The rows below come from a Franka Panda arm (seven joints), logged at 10 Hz.
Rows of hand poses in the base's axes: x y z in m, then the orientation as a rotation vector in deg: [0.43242 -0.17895 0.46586 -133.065 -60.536 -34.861]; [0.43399 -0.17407 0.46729 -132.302 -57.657 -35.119]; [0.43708 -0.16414 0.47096 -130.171 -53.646 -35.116]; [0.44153 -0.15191 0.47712 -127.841 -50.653 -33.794]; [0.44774 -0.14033 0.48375 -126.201 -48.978 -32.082]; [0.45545 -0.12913 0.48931 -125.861 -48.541 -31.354]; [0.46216 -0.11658 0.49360 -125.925 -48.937 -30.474]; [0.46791 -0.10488 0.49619 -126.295 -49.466 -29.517]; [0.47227 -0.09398 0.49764 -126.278 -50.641 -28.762]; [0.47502 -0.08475 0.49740 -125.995 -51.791 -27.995]
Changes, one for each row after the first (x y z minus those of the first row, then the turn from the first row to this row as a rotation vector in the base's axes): [0.00157 0.00488 0.00143 1.958 0.830 -1.329]; [0.00466 0.01481 0.00510 5.501 2.362 -2.675]; [0.00911 0.02704 0.01126 8.587 4.555 -3.087]; [0.01532 0.03862 0.01789 10.459 6.549 -2.955]; [0.02303 0.04982 0.02345 10.831 7.268 -2.895]; [0.02974 0.06237 0.02774 10.482 7.784 -2.477]; [0.03549 0.07407 0.03033 9.803 8.271 -2.100]; [0.03985 0.08497 0.03178 9.198 8.450 -1.208]; [0.04260 0.09420 0.03154 8.816 8.677 -0.211]
